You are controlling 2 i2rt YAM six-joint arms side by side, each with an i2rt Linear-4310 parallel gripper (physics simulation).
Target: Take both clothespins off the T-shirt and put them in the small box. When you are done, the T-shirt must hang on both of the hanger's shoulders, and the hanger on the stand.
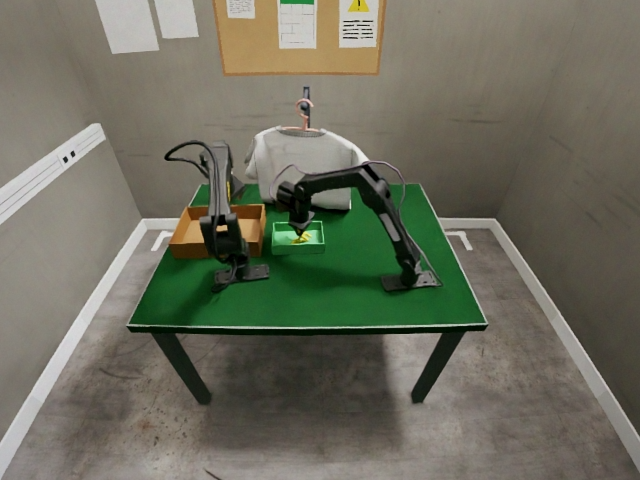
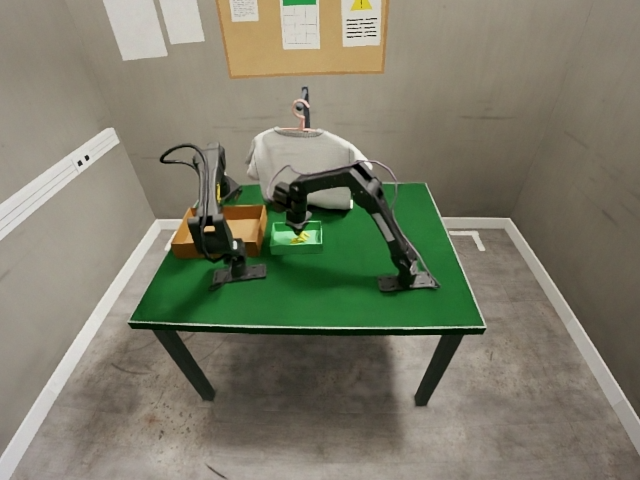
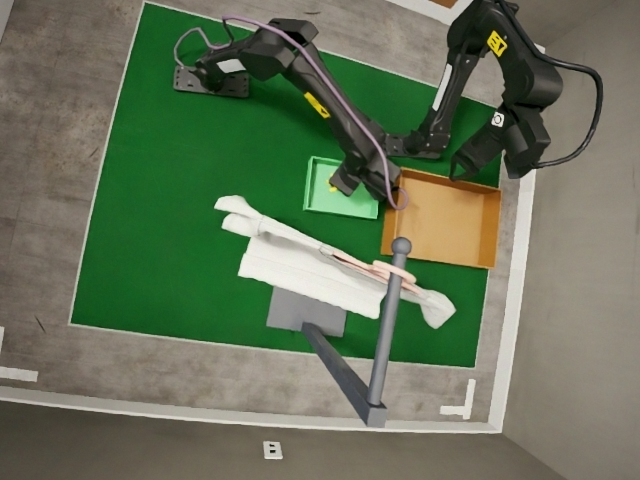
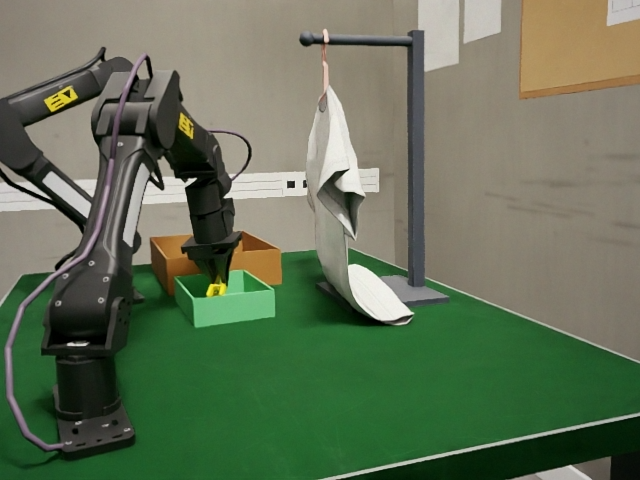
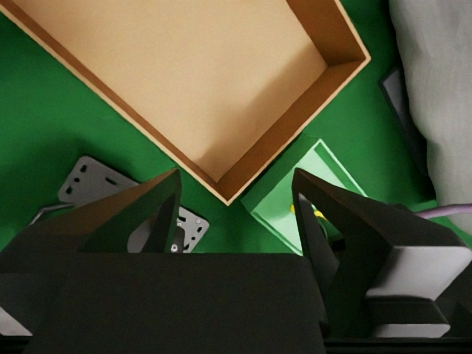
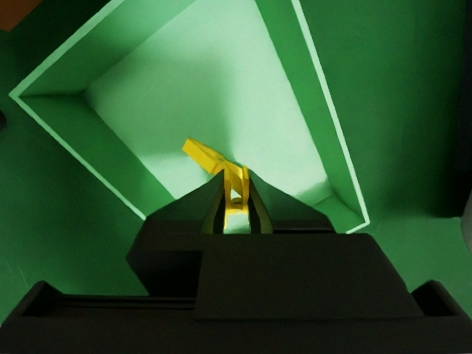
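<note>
The grey-white T-shirt (image 1: 315, 155) (image 3: 310, 273) (image 4: 328, 206) hangs over both shoulders of the pink hanger (image 1: 305, 122) (image 4: 325, 77), whose hook is on the stand's bar (image 4: 372, 39). Its hem rests on the table. My right gripper (image 6: 236, 176) (image 4: 221, 281) is low inside the small green box (image 1: 298, 250) (image 4: 235, 310) (image 6: 325, 90), shut on a yellow clothespin (image 6: 236, 206). Another yellow clothespin (image 6: 200, 153) lies on the box floor, touching or just beneath the held one. My left gripper (image 5: 236, 177) is open and empty, above the corner of the brown box.
The larger brown box (image 1: 180, 250) (image 3: 439, 260) (image 5: 345, 75) stands beside the small box, on the left arm's side. The stand's grey base (image 3: 305, 312) (image 4: 429, 297) is under and behind the T-shirt. The right arm reaches across the middle of the green table (image 1: 310, 304).
</note>
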